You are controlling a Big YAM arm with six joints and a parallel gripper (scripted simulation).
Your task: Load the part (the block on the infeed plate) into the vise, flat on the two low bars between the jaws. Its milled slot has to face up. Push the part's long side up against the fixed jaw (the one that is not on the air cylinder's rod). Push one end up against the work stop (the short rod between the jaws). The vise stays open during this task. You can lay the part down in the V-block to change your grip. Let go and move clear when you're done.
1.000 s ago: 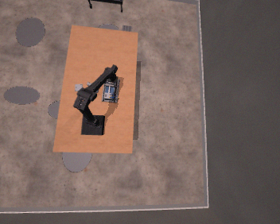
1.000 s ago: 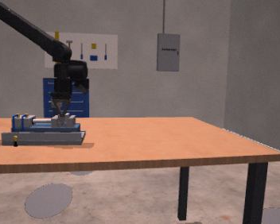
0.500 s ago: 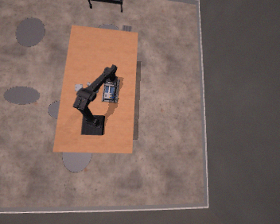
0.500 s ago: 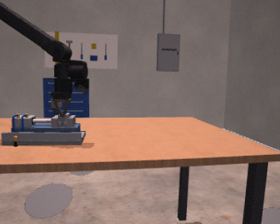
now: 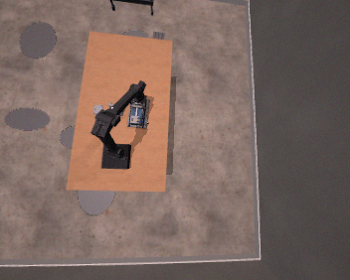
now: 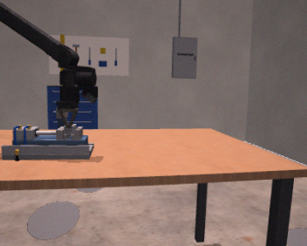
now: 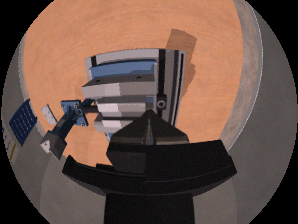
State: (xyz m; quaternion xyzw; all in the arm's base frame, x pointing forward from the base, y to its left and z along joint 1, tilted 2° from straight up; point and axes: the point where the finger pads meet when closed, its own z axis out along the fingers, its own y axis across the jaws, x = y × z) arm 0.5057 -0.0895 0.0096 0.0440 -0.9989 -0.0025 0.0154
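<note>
Now: the vise 7 cm below my hand, 7 cm behind it and 4 cm to the left of it. The rest, counted from my hand: grey part (3 cm to the left, 1 cm below).
</note>
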